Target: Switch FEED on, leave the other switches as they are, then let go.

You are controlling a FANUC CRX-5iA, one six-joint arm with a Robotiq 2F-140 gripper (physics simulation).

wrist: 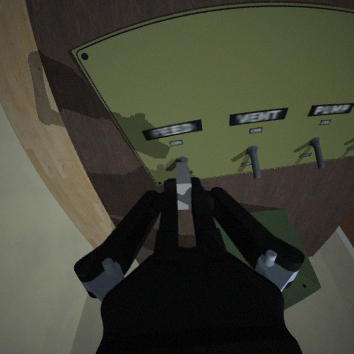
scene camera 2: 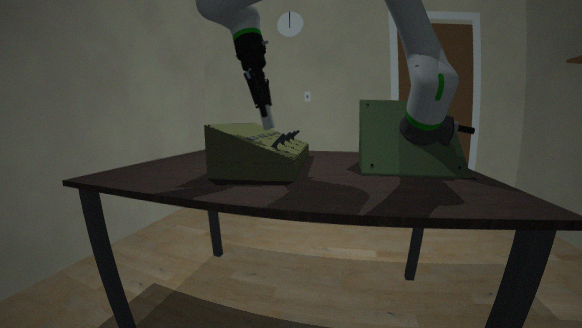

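Seen in the pictures: gripper, fingertip midpoint: point(wrist: 181, 171) point(scene camera 2: 269, 128); arm's base, link origin: point(scene camera 2: 419, 129).
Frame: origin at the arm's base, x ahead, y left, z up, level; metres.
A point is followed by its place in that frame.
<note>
The olive switch box point(scene camera 2: 240, 160) {x 0.504, y 0.344, z -0.084 m} point(wrist: 200, 65) {x 0.590, y 0.243, z 0.001 m} has a sloping panel with labelled toggle levers. The FEED label point(wrist: 172, 129) {x 0.507, y 0.271, z -0.027 m} is at the panel's left in the wrist view. The FEED switch point(wrist: 182, 160) {x 0.445, y 0.255, z -0.046 m} is below it, mostly hidden behind my fingertips; its lever's position cannot be told. My gripper point(scene camera 2: 269, 128) {x 0.456, y 0.256, z 0.000 m} point(wrist: 181, 171) {x 0.456, y 0.256, z 0.000 m} is shut and empty, its tips at the FEED switch; whether they touch it is unclear. The VENT switch point(wrist: 255, 162) {x 0.459, y 0.137, z -0.030 m} and PUMP switch point(wrist: 317, 152) {x 0.486, y 0.024, z -0.032 m} point down, toward the panel's lower edge, away from their ON marks.
Part of another lever shows at the wrist view's right edge. The box stands on a dark brown table point(scene camera 2: 150, 187) {x 0.695, y 0.512, z -0.141 m}. A green box point(scene camera 2: 380, 140) {x 0.140, y 0.061, z -0.040 m} stands on the table to the right in the scene view, with a grey arm part point(scene camera 2: 430, 95) {x 0.000, y 0.184, z 0.099 m} in front of it.
</note>
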